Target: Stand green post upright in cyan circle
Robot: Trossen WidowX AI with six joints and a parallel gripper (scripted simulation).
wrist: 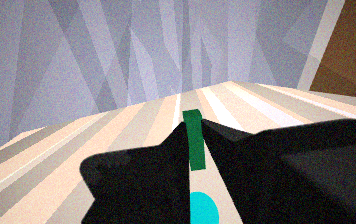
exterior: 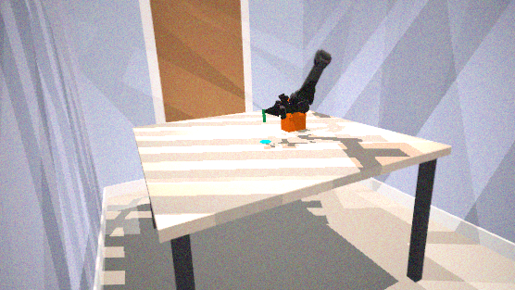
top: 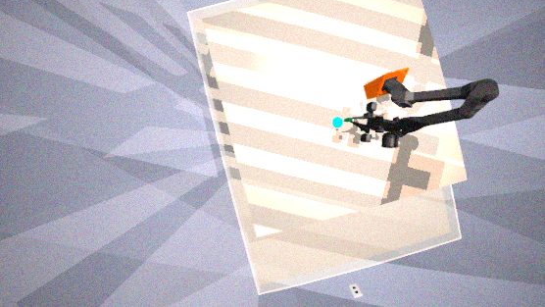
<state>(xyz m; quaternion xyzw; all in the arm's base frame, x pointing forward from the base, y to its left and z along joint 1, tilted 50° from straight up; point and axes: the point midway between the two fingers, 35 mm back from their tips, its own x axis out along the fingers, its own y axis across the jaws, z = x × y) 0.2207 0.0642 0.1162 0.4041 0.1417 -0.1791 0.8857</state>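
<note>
My gripper tip is now 16 cm above the cyan circle. Round my gripper tip: green post 2 cm below.
</note>
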